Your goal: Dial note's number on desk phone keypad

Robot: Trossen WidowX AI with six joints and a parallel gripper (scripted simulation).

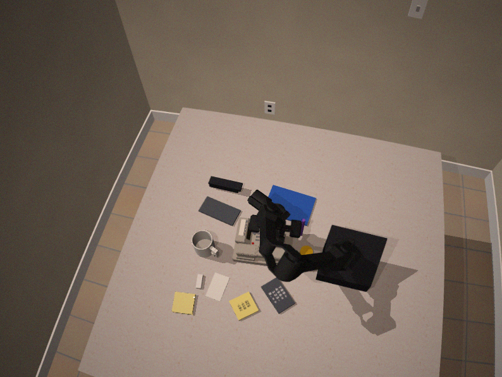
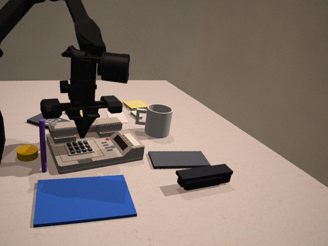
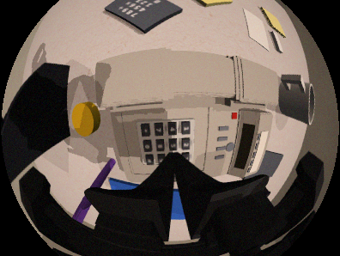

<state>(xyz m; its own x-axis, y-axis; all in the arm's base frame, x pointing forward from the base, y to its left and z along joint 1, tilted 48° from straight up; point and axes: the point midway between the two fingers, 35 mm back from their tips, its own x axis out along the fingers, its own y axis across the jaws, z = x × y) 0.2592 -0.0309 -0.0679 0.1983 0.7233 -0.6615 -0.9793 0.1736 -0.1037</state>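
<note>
My hand is 7 cm above the beige desk phone, 4 cm short of it and 2 cm to the right of it. The rest, counted from my hand: purple stick (10 cm behind, 4 cm to the right, 2 cm below); then handset (7 cm to the left, 4 cm below, 3 cm ahead); then blue pad (17 cm to the right, 8 cm below, 5 cm behind).
</note>
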